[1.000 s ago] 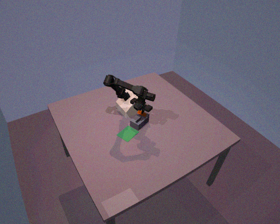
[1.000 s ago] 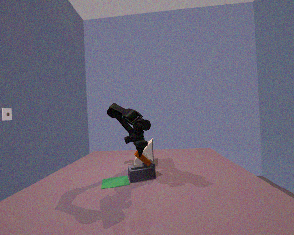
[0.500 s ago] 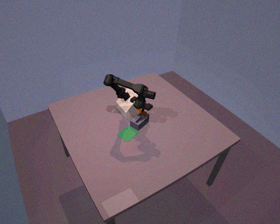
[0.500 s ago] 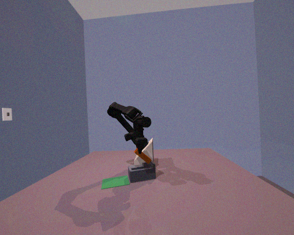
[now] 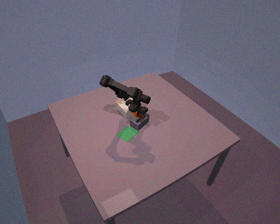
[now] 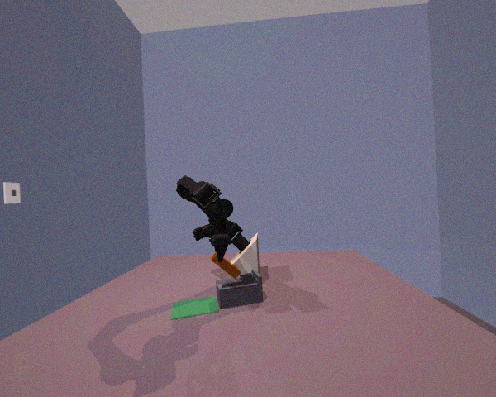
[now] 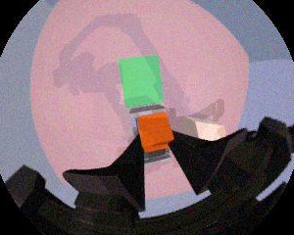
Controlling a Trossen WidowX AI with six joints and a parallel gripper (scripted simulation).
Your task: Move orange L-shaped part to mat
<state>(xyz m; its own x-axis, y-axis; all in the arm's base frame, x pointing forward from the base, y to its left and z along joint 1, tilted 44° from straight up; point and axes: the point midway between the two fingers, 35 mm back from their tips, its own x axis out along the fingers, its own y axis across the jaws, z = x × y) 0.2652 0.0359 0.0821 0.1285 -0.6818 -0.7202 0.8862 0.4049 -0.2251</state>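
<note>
My gripper tip is now 17 cm above the green mat, 9 cm to the left of it and 3 cm short of it. From my gripper tip the other things lie so: orange L-shaped part: 3 cm below, 3 cm behind, 2 cm to the left.
</note>
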